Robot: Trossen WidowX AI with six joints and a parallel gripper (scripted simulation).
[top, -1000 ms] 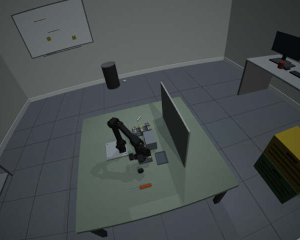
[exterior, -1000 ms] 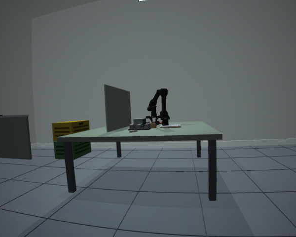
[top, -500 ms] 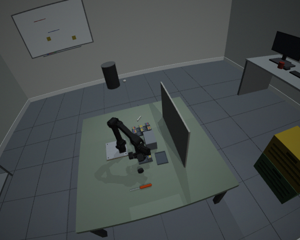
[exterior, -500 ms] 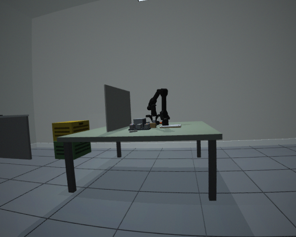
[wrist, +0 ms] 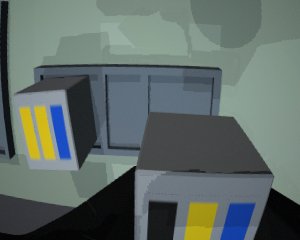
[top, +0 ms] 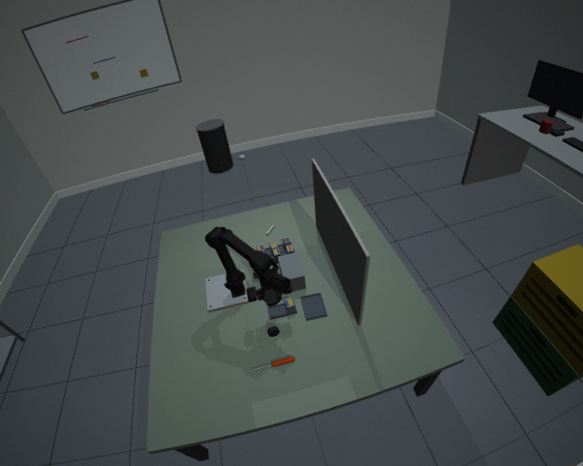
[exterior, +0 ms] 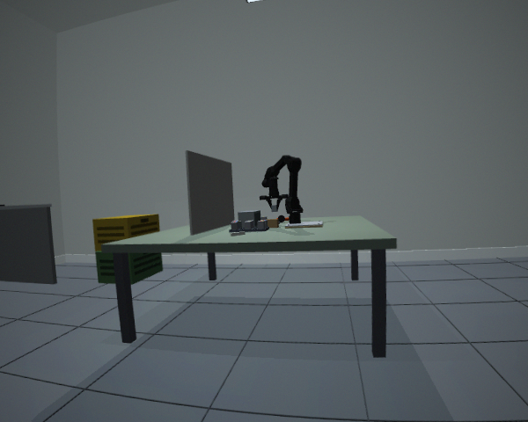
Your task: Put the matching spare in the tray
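My gripper tip is 180 mm short of the flat grey tray, 90 mm above it and 30 mm to the left of it. From my gripper tip the other things lie so: black puck (110 mm to the right, 70 mm below, 30 mm behind); brown block (240 mm to the left, 70 mm below, 10 mm behind); mounted unit (180 mm to the left, 140 mm ahead, 40 mm below).
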